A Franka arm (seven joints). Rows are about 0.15 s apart.
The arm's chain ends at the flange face. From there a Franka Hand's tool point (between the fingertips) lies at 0.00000 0.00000 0.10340 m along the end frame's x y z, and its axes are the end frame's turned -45 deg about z.
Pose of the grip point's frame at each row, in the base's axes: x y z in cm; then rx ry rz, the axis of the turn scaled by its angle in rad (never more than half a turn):
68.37 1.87 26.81 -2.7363 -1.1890 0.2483
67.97 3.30 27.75 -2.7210 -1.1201 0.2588
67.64 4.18 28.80 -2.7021 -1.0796 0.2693
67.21 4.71 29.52 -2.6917 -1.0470 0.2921
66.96 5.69 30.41 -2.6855 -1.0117 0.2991
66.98 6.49 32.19 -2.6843 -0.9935 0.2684
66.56 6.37 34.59 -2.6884 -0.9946 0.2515
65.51 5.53 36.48 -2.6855 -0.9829 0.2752
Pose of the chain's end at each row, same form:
70.53 1.16 36.90 -3.0511 -0.0525 0.3214
70.36 2.20 37.75 -3.0144 0.0066 0.3539
70.21 2.80 38.72 -2.9848 0.0376 0.3816
69.99 3.18 39.36 -2.9684 0.0645 0.4144
69.84 3.99 40.19 -2.9512 0.0957 0.4307
69.69 4.60 41.99 -2.9364 0.1123 0.4061
69.15 4.46 44.42 -2.9367 0.1127 0.3882
68.27 3.63 46.26 -2.9350 0.1229 0.4138

